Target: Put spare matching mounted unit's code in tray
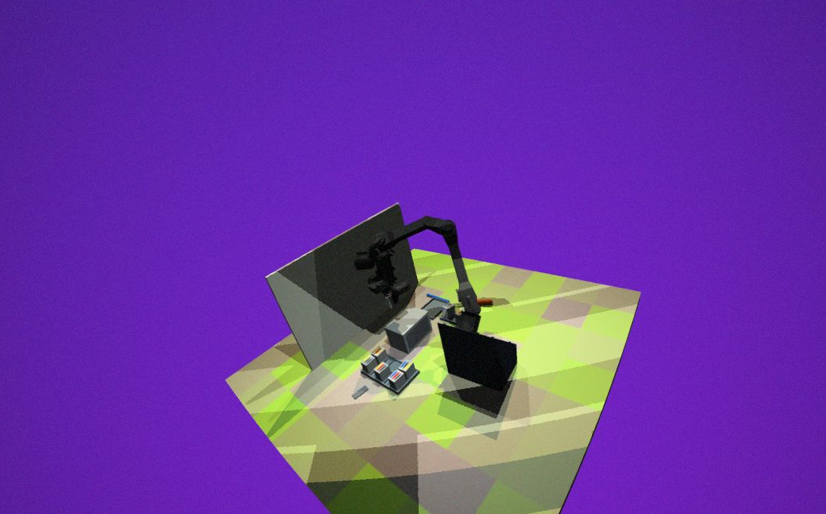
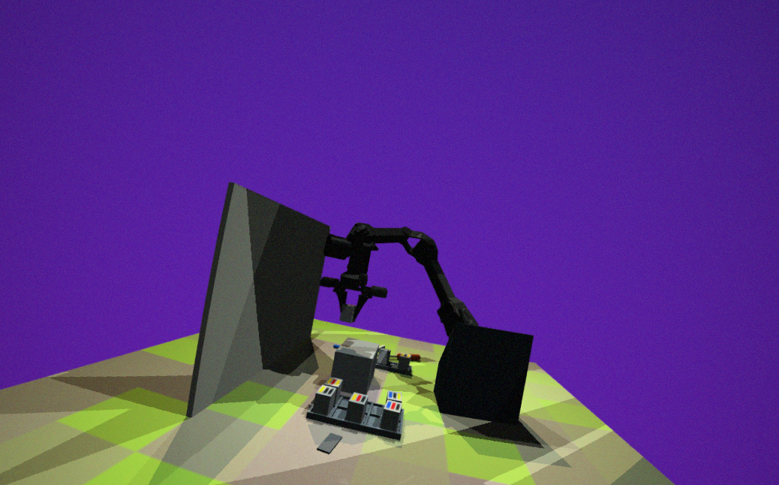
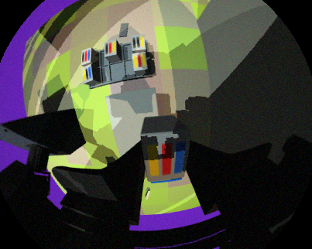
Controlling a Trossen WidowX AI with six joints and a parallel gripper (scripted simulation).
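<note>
The small tray lies 210 mm to the right of my gripper tip and 170 mm below it. From my gripper tip the other things lie so: tall grey panel 210 mm ahead, 50 mm above; grey mounted unit 130 mm below, 40 mm behind; small dark flat piece 300 mm to the left, 180 mm below, 70 mm behind.
</note>
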